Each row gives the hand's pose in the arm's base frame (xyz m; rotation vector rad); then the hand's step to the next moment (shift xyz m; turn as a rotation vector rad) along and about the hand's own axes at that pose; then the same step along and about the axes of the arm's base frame.
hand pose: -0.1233 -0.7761 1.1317 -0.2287 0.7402 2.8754
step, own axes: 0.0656 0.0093 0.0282 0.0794 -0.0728 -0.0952
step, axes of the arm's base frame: -0.0688 0.0136 0.0164 -0.0530 0.0258 -0.1311
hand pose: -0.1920 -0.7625 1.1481 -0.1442 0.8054 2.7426
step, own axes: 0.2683 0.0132 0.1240 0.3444 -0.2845 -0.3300
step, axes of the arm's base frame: -0.2625 0.1201 0.0647 -0.2406 0.1316 -0.4830
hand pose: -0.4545 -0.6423 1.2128 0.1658 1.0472 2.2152
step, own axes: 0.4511 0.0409 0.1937 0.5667 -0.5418 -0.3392
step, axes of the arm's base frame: -0.2935 0.3861 0.0862 -0.2804 0.3803 -0.7117
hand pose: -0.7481 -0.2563 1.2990 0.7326 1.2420 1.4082
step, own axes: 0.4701 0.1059 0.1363 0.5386 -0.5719 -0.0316
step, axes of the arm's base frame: -0.0210 0.4983 0.0457 0.0185 0.4386 -0.6523
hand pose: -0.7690 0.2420 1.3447 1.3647 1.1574 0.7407
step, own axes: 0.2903 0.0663 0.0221 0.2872 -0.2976 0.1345
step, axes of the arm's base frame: 0.1265 0.2704 0.0049 0.1513 0.1822 -0.3648
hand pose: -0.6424 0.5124 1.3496 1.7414 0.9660 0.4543
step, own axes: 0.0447 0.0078 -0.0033 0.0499 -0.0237 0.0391
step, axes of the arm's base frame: 0.0277 0.0361 0.0019 0.0481 0.0185 -0.0438
